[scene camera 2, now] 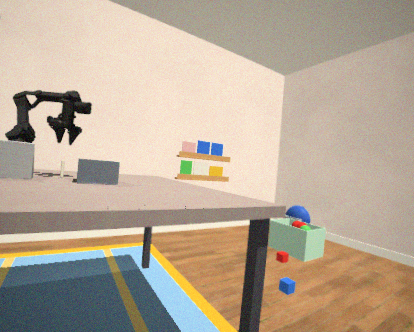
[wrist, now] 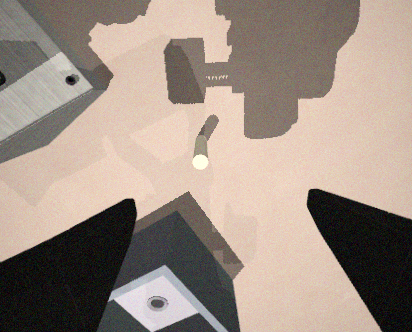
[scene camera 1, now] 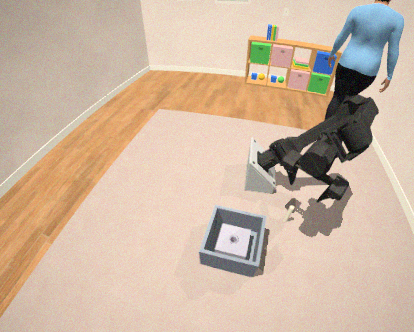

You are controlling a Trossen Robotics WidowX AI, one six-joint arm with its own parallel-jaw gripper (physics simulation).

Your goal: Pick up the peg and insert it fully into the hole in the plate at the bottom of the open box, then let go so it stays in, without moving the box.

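Places are measured from the arm's base along level axes (x ahead, y left, z up), in metres.
Pixels of known places: gripper, between the fingertips: (scene camera 2: 64, 144) (wrist: 222, 201) (scene camera 1: 304, 192); arm's base, origin of its link: (scene camera 2: 15, 153) (scene camera 1: 262, 161).
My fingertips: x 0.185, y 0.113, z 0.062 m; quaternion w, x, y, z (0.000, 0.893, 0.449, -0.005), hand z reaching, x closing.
Ahead of a thing's pixels: the offset from my fingertips to its top centre. "pt": to the spot under its first point. Level surfaces: height alone.
The cream peg {0.002 m back, 0.014 m right, 0.081 m down} (scene camera 1: 289, 214) (scene camera 2: 62, 169) (wrist: 200, 161) stands upright on the table, between the grey bracket and the box. The open blue-grey box {0.122 m ahead, 0.194 m right, 0.063 m down} (scene camera 1: 227, 264) (scene camera 2: 98, 171) (wrist: 167, 237) holds a white plate {0.122 m ahead, 0.194 m right, 0.100 m down} (scene camera 1: 226, 247) (wrist: 176, 304) with a round hole {pt 0.114 m ahead, 0.190 m right, 0.119 m down} (scene camera 1: 234, 239) (wrist: 157, 303). The hole looks empty. My gripper (scene camera 1: 306, 191) (scene camera 2: 65, 143) (wrist: 222, 201) is open and empty, pointing down well above the peg. In the wrist view the peg's top lies above the line between the fingertips, a little left of their middle. The left finger hides part of the box.
A grey slanted bracket (scene camera 1: 257, 180) (scene camera 2: 17, 160) (wrist: 55, 75) stands on the table {0.161 m down} (scene camera 1: 125, 200) (scene camera 2: 150, 195) beside the arm, behind the box in scene camera 1. The arm's shadow falls near the peg. A person (scene camera 1: 372, 40) stands behind the arm, beyond the table.
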